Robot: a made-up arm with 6 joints.
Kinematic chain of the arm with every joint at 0, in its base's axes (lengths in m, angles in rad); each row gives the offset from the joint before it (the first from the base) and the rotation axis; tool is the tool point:
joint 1: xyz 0 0 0.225 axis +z
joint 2: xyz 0 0 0 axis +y
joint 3: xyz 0 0 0.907 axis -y
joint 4: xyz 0 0 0 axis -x
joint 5: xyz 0.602 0 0 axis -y
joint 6: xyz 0 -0.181 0 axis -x
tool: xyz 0 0 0
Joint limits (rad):
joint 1: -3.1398..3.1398
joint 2: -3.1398..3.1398
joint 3: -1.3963..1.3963
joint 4: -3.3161..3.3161
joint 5: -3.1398..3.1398
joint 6: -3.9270..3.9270
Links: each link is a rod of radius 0.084 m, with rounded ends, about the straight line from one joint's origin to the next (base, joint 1, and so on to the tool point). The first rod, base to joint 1, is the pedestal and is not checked.
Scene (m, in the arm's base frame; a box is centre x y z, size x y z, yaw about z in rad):
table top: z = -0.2
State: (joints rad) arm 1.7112 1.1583 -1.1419 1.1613 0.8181 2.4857
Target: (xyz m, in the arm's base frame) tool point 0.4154 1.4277 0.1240
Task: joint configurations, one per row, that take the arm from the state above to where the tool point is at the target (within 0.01 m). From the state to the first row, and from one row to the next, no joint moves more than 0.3 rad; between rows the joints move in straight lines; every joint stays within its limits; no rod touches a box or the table.
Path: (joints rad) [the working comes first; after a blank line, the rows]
Joints at the target: 1.3176 1.4390 0.7965 1.3227 0.8181 2.4857
Straight joint move there: touches the table top.

1: 1.6170 1.0352 -0.9039 1.1816 0.8181 2.4857
2: 1.5228 0.9122 -0.6658 1.2019 0.8181 2.4857
3: 1.4286 0.7891 -0.4278 1.2222 0.8181 2.4857
4: 1.4064 0.9191 -0.1829 1.2423 0.8181 2.4857
5: 1.3842 1.0491 0.0620 1.2624 0.8181 2.4857
6: 1.3620 1.1790 0.3068 1.2825 0.8181 2.4857
7: 1.3398 1.3090 0.5517 1.3026 0.8181 2.4857
8: 1.3176 1.4390 0.7965 1.3227 0.8181 2.4857

